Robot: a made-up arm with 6 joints.
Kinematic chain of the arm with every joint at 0, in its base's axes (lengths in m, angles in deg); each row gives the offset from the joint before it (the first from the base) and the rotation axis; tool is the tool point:
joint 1: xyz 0 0 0.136 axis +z
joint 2: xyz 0 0.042 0 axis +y
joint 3: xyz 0 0 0.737 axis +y
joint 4: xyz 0 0 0.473 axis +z
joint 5: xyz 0 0 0 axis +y
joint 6: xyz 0 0 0.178 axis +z
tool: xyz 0 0 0
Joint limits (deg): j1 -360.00..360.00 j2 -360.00..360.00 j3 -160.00..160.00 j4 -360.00..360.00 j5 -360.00..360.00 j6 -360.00..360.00
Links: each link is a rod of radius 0.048 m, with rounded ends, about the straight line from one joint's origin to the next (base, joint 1, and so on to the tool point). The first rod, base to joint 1, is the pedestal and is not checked.
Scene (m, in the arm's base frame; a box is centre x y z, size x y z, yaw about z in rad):
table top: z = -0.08
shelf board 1: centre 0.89 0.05 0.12 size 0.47 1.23 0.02 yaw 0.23
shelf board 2: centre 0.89 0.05 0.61 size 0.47 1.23 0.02 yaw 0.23
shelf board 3: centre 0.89 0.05 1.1 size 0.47 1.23 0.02 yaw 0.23
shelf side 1: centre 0.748 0.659 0.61 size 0.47 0.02 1 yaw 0.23
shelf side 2: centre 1.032 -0.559 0.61 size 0.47 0.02 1 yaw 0.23
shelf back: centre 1.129 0.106 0.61 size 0.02 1.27 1 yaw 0.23
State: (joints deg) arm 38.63 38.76 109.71 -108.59 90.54 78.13
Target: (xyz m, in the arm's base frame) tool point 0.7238 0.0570 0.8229
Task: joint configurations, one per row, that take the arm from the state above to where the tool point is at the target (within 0.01 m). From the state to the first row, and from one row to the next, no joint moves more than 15 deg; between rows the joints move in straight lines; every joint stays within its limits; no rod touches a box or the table.
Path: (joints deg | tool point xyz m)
1: 44.41 34.30 121.89 -104.50 91.75 78.13 | 0.5518 0.3582 0.3350
2: 50.19 29.83 134.07 -100.42 92.95 78.13 | 0.4389 0.3191 0.3386
3: 38.65 19.07 124.44 -102.58 94.22 78.13 | 0.5079 0.2381 0.4858
4: 27.11 8.31 114.81 -104.74 95.48 78.13 | 0.5156 0.1187 0.6539
5: 15.56 -2.45 105.17 -106.90 96.74 78.13 | 0.4395 -0.0096 0.8229
6: 14.74 7.89 93.73 -111.08 92.28 78.13 | 0.5832 0.0253 0.8348
7: 13.93 18.24 82.29 -115.26 87.83 78.13 | 0.7238 0.0570 0.8229

